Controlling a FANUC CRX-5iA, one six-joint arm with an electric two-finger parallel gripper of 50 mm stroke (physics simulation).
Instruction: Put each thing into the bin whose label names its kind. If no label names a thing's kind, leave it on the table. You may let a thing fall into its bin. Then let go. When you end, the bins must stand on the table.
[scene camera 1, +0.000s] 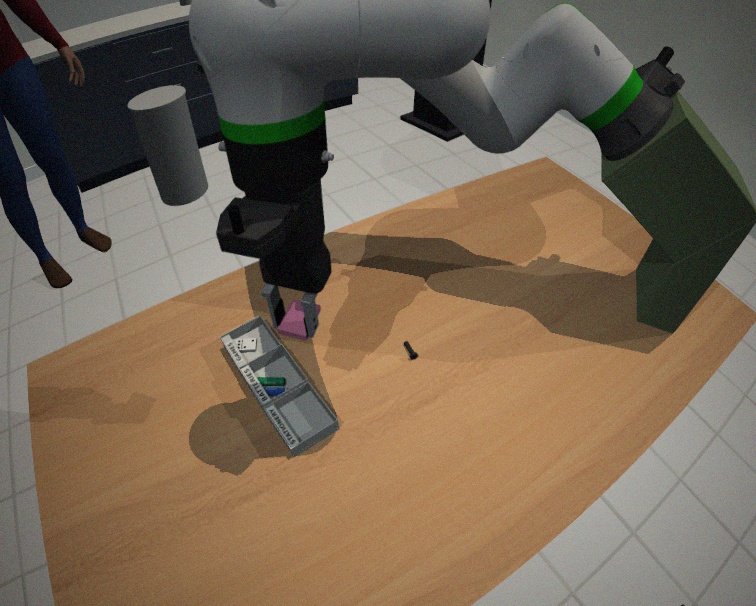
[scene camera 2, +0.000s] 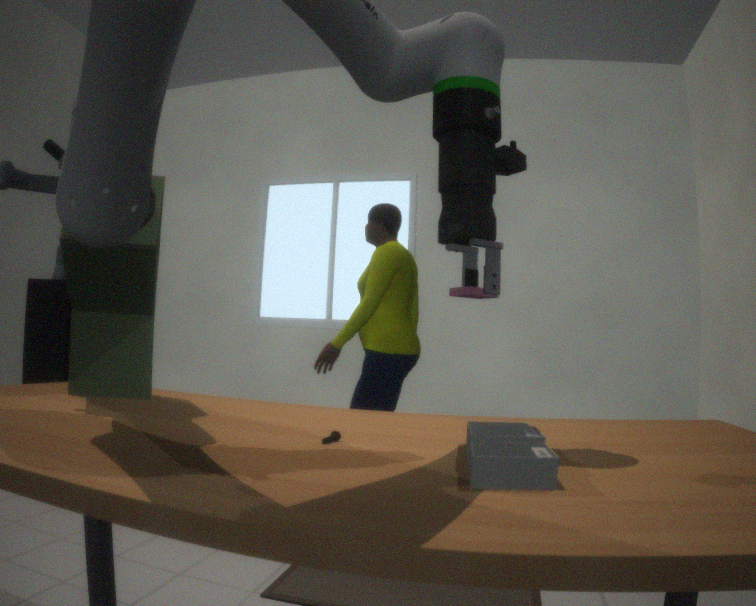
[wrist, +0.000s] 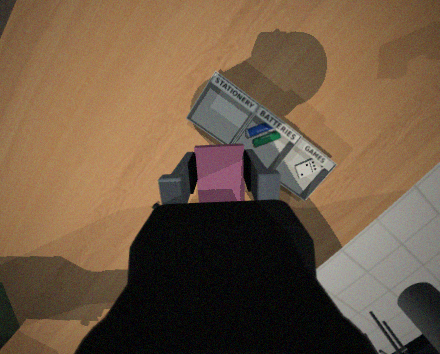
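Note:
My gripper is shut on a pink block, held well above the table. In the wrist view it is in front of part of the bins' near side. The grey three-part bin tray stands on the table, labelled STATIONERY, BATTERIES and GAMES. A blue battery and a green battery lie in the BATTERIES bin. A white domino lies in the GAMES bin. The STATIONERY bin holds no object. A black bolt lies on the table.
The arm's green pedestal stands at the table's far end from the bins. The wooden table has a curved edge. A grey cylinder stands on the floor. A person in yellow stands beyond the table.

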